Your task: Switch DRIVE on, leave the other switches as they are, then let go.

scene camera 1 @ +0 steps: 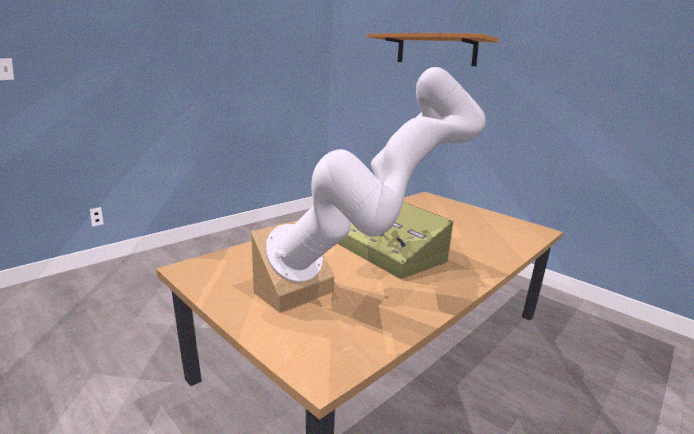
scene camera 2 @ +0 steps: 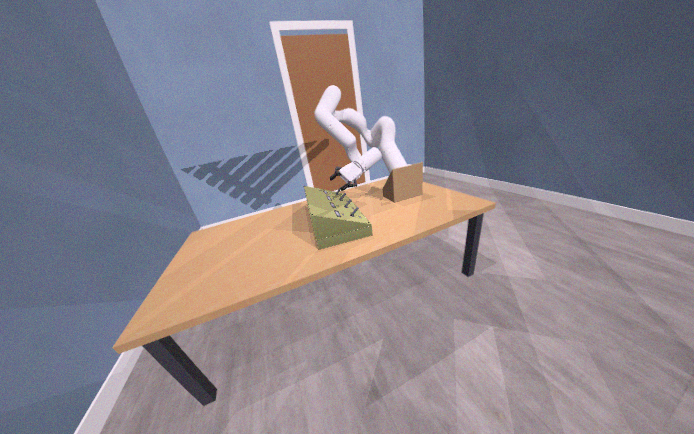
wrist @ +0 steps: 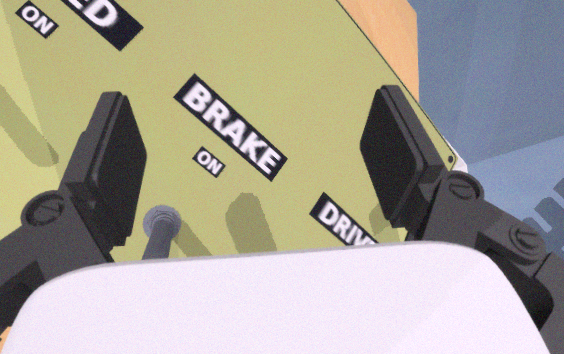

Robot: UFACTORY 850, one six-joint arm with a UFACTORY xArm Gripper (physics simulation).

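Note:
The green sloped switch box (scene camera 1: 424,220) (scene camera 2: 342,232) stands on the table, with several grey toggle levers on its face. In the wrist view its panel (wrist: 280,65) shows the BRAKE label (wrist: 231,127), a small ON label (wrist: 209,161) and part of the DRIVE label (wrist: 345,222). One grey lever (wrist: 161,225) shows at the lower left, beside the left finger; its lower part is hidden by the gripper body. The DRIVE lever does not show in the wrist view. My gripper (scene camera 2: 341,180) (wrist: 255,118) is wide open and empty, above the panel at its BRAKE and DRIVE end.
The wooden table (scene camera 1: 358,378) (scene camera 2: 230,266) carries the box and the arm's wedge-shaped base (scene camera 1: 301,294) (scene camera 2: 409,184). In the wrist view part of a further label (wrist: 107,22) with its ON label (wrist: 36,20) shows at the upper left. A wall shelf (scene camera 1: 432,36) hangs behind the arm.

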